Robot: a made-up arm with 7 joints.
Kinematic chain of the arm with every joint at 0, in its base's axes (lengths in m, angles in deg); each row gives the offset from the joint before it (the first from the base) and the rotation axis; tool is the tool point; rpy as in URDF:
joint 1: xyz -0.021 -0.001 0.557 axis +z
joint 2: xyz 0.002 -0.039 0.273 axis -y
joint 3: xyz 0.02 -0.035 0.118 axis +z
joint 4: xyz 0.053 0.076 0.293 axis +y
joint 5: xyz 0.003 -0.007 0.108 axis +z
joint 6: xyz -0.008 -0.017 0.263 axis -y
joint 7: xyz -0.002 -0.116 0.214 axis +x
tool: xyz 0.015 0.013 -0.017 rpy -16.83 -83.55 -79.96
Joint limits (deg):
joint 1: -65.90..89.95
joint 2: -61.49..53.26
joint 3: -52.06..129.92
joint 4: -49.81..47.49
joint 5: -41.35..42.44
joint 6: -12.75..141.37
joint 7: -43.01..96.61
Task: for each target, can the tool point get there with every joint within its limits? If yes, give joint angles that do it. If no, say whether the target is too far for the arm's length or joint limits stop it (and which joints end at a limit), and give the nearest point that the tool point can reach.
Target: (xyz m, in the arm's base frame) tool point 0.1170 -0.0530 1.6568
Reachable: yes | joints -35.59 -18.71 -27.82 -0.59 -17.75 80.26 47.12
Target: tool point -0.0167 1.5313 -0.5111
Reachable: no: too far | nearest point 0.0323 0.9161 0.6534 | short by 1.318 m
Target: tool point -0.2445 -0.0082 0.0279
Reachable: no: joint limits stop it (at a limit: joint 2, joint 4, joint 7) | nearest point -0.5728 -0.0188 0.8014 | short by 0.840 m
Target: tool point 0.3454 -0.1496 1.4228
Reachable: yes | joints 28.21 -22.73 68.51 -19.12 2.67 112.40 -23.63
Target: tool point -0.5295 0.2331 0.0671
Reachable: no: joint limits stop it (at a limit: joint 2, joint 4, joint 7) | nearest point -0.5925 0.2621 0.7818 | short by 0.718 m
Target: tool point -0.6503 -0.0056 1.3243
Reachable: yes | joints 2.89 36.52 -12.58 -10.55 -27.30 82.01 -18.07
